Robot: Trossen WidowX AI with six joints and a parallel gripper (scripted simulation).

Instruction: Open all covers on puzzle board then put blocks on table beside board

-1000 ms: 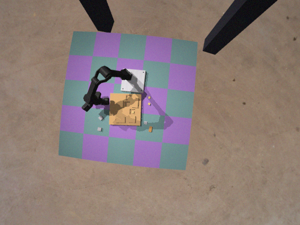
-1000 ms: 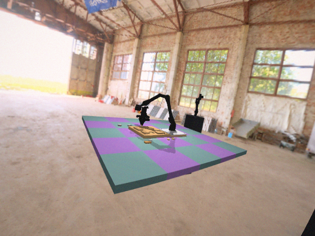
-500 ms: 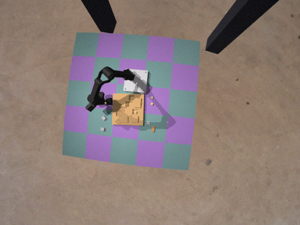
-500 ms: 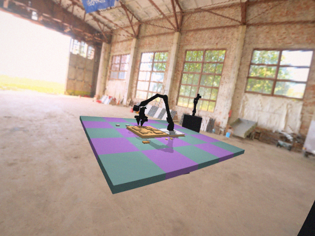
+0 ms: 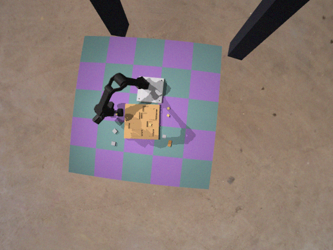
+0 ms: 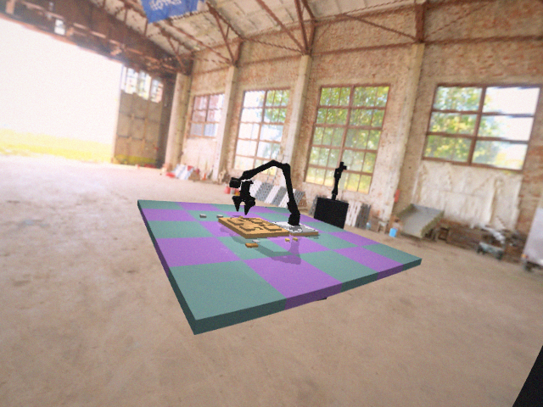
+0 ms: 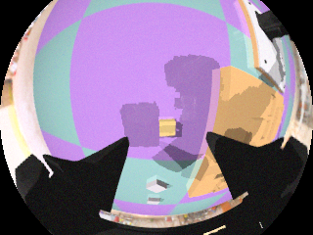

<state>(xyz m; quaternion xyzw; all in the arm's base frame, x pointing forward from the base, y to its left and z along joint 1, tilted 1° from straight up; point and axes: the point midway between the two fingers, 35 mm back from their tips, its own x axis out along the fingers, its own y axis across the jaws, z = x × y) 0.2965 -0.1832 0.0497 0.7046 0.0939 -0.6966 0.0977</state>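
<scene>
The orange puzzle board is 25 cm to the left of my gripper tip, 1 cm below it and 1 cm ahead of it. From my gripper tip the other things lie so: orange block 51 cm to the left, 13 cm ahead, 3 cm below.
</scene>
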